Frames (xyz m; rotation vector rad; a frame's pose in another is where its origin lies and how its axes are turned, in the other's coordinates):
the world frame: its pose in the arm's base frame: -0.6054 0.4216 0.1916 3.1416 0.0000 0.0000
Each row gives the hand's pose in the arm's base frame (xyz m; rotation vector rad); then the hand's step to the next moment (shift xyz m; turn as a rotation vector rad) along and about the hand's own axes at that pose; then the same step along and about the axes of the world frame.
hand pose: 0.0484 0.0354 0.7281 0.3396 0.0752 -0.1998
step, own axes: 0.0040 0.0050 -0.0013 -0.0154 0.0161 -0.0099
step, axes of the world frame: 0.0049 -0.0043 0.0000 -0.0121 -0.0210 0.0025
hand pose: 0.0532 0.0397 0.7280 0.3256 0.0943 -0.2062
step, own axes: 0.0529 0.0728 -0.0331 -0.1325 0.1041 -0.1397
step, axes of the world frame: 0.0653 -0.0685 0.0154 -0.1149 -0.1667 0.0832
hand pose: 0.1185 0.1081 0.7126 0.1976 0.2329 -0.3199
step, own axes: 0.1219 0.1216 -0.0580 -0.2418 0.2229 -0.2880
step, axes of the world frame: 0.1416 -0.0914 0.0678 -0.2051 -0.3424 0.1783
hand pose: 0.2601 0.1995 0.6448 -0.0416 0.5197 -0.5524
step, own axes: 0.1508 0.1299 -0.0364 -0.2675 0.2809 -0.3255
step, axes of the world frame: 0.1556 -0.0374 0.1238 -0.2133 -0.4088 0.2093
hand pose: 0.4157 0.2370 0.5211 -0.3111 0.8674 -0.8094
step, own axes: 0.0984 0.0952 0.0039 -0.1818 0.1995 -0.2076
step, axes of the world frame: 0.0883 0.0094 0.1043 -0.1301 -0.2826 0.1384
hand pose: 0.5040 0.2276 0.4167 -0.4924 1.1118 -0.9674
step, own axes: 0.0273 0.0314 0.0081 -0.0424 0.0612 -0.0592
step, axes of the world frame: 0.0231 0.0077 0.0347 -0.0343 -0.0749 0.0476
